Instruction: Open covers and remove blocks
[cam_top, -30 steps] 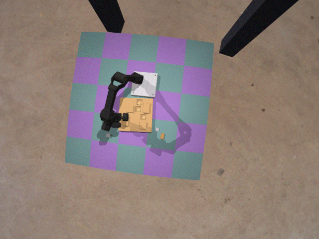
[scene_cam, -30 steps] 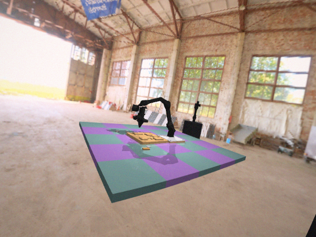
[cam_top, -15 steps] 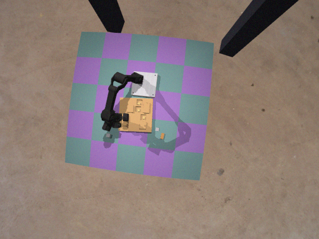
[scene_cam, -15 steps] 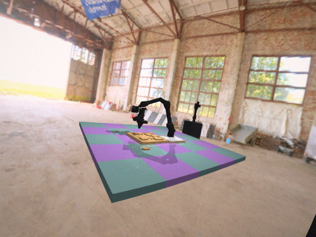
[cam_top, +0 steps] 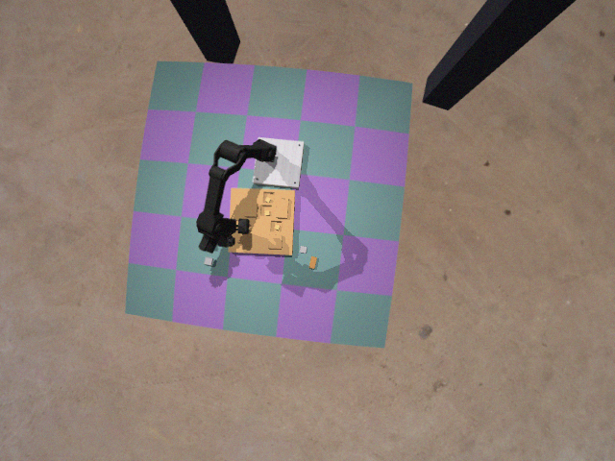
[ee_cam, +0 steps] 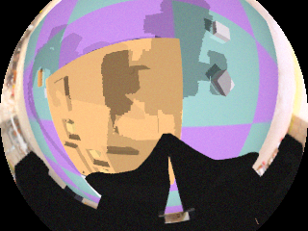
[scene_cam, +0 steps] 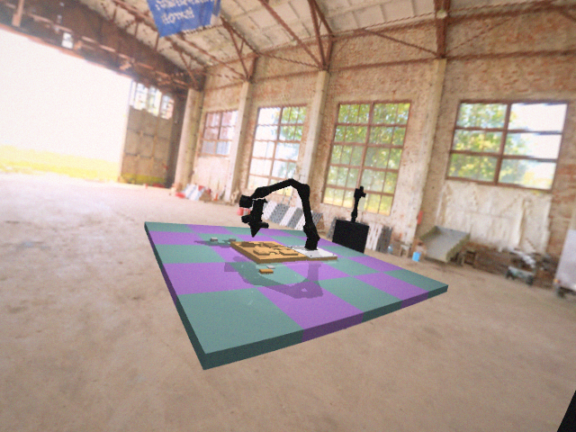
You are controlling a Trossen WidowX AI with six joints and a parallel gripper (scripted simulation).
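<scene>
My gripper tip is 12 cm to the right of the orange puzzle board, 6 cm past it and 3 cm above it. The rest, counted from my gripper tip: orange block (39 cm to the left, 7 cm ahead, 5 cm below).
</scene>
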